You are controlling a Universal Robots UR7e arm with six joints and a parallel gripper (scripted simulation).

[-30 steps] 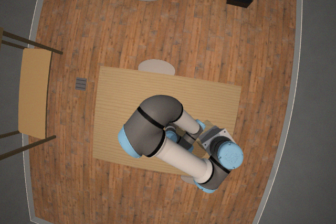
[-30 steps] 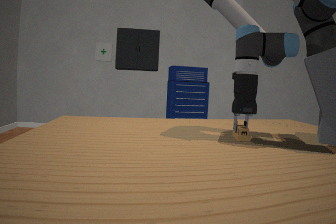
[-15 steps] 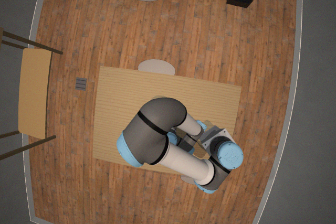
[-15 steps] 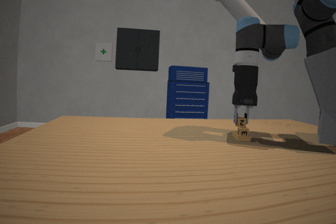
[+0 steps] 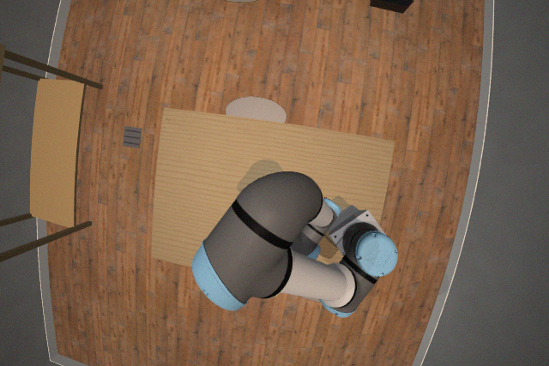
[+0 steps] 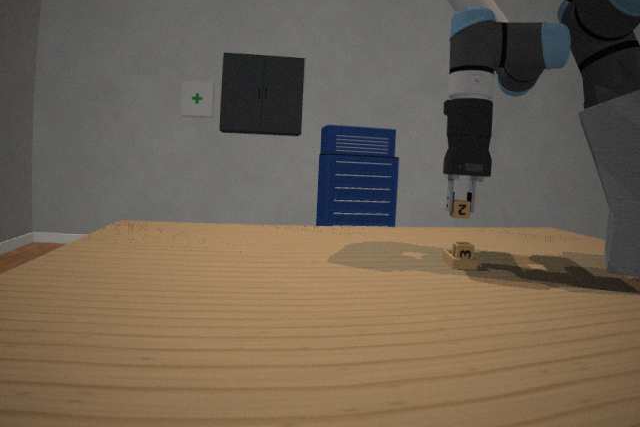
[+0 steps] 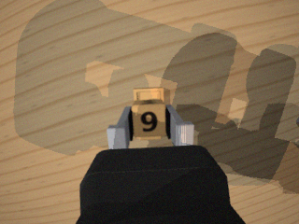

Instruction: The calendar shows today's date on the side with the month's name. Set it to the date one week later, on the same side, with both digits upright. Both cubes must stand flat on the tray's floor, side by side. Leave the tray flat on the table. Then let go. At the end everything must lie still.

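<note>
Right now the wooden calendar tray is 10 cm below my hand and 2 cm to the left of it. Round my hand: wooden date cube (1 cm below).
</note>
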